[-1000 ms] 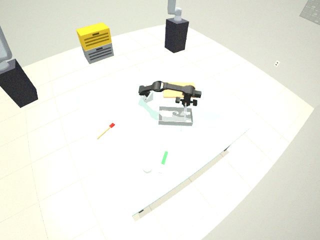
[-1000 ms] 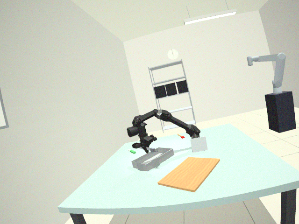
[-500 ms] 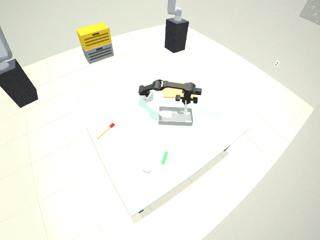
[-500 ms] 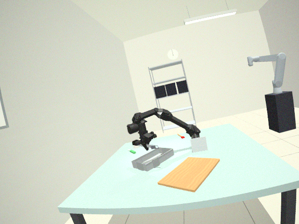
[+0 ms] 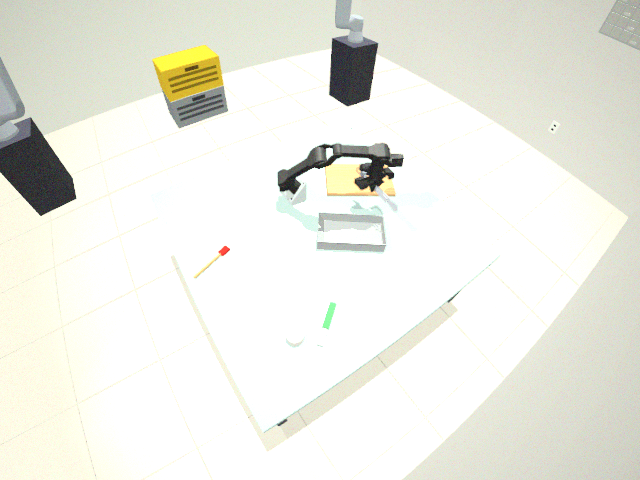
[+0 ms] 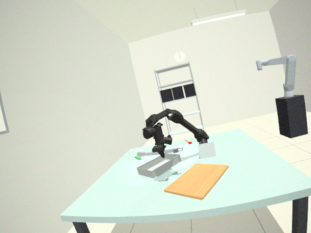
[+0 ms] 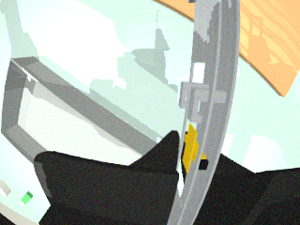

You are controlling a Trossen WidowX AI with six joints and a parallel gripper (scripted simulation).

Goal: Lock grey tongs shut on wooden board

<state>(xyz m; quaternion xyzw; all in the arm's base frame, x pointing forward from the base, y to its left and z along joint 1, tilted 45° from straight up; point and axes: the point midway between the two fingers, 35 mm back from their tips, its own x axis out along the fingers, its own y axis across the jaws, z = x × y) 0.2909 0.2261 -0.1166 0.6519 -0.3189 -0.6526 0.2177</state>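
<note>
Right now my gripper tip is 20 mm past the yellow lock piece and 40 mm below it. The rest, counted from my gripper tip: grey roasting tin: 70 mm ahead, 170 mm to the right, 110 mm below; then red-headed spatula: 170 mm behind, 740 mm to the right, 130 mm below; then wooden board: 190 mm behind, 110 mm to the left, 130 mm below.
</note>
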